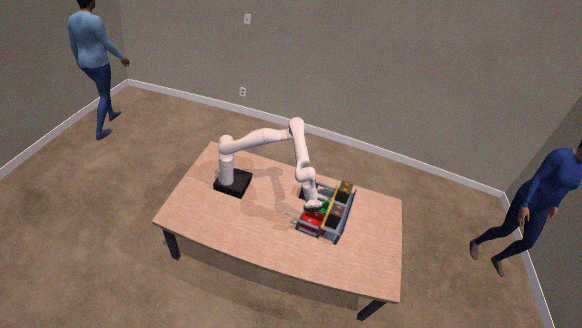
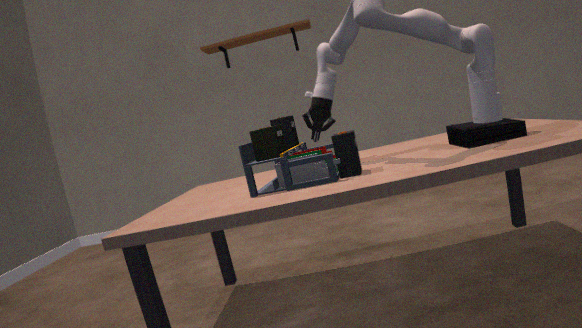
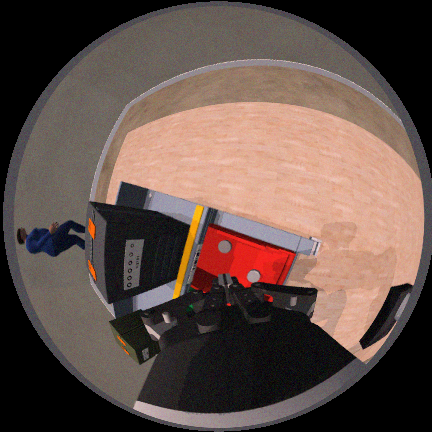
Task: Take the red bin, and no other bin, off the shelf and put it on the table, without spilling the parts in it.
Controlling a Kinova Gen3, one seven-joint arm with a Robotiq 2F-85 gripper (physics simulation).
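Where they show: gripper, fingertip midpoint: (image 1: 316,215) (image 2: 314,141) (image 3: 224,280); arm's base, link origin: (image 1: 226,180) (image 2: 486,121).
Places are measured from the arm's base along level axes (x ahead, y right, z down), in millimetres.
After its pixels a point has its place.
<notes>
The red bin (image 1: 308,218) @(y 46, x 571, z 50 mm) (image 3: 245,254) @(y 100, x 606, z 49 mm) sits in the lower left compartment of the grey shelf unit (image 1: 351,202) @(y -59, x 797, z -91 mm) (image 2: 250,183) @(y -196, x 811, z 14 mm) (image 3: 257,230) @(y 151, x 586, z -27 mm) on the table (image 1: 224,228) @(y 315, x 121, z 58 mm) (image 2: 403,163) @(y -152, x 344, z 58 mm). Two grey round parts (image 3: 224,246) @(y 107, x 644, z 39 mm) (image 3: 253,275) @(y 68, x 581, z 39 mm) lie in it. My gripper (image 1: 313,209) @(y 86, x 608, z -52 mm) (image 2: 316,138) @(y 86, x 608, z -52 mm) (image 3: 224,280) @(y 86, x 608, z -52 mm) is shut with nothing between the fingers. It hangs a little above the red bin's near edge, clear of it.
A green bin (image 1: 324,205) @(y -70, x 646, z 18 mm) (image 2: 306,155) @(y -76, x 635, z -23 mm) sits beside the red one. A yellow strip (image 1: 330,206) @(y -12, x 677, z -53 mm) (image 3: 186,254) @(y 103, x 662, z -54 mm) divides the shelf. Black boxes (image 1: 335,216) @(y 144, x 704, z -154 mm) (image 1: 344,191) @(y -85, x 731, z -139 mm) (image 3: 137,254) @(y 110, x 671, z -127 mm) (image 2: 270,141) @(y -178, x 725, z -96 mm) stand behind it. Another black box (image 2: 346,157) @(y -189, x 513, z -2 mm) stands on the table. A person (image 3: 52,239) stands far off.
</notes>
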